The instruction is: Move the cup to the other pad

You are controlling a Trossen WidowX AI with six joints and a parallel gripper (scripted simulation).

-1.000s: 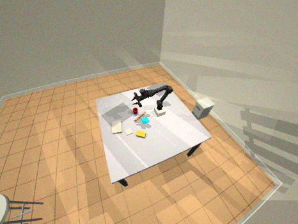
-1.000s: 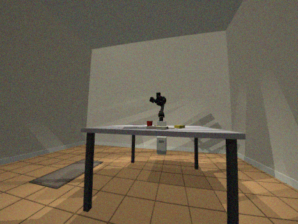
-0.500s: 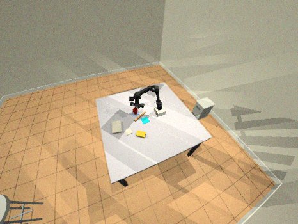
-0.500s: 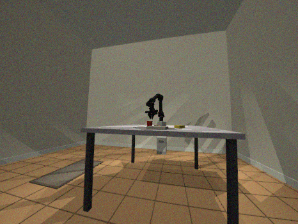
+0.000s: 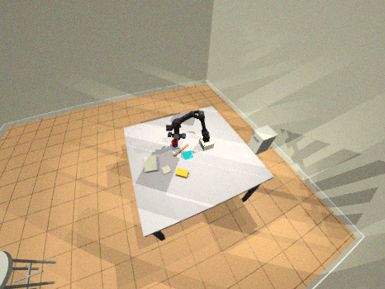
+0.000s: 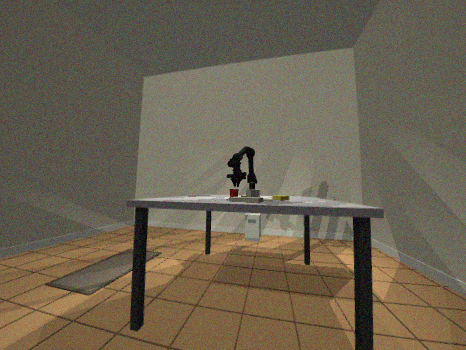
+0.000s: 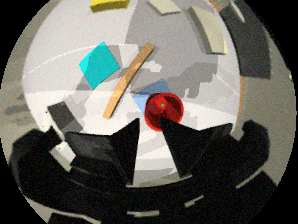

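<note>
The red cup lies 30 mm ahead of my gripper tip, 10 mm to the right of it and 50 mm below it. The rest, counted from my gripper tip: light blue pad: 30 mm ahead, 10 mm to the right, 100 mm below; then wooden stick: 20 mm behind, 80 mm to the left, 90 mm below; then cyan pad: 60 mm behind, 160 mm to the left, 100 mm below.
</note>
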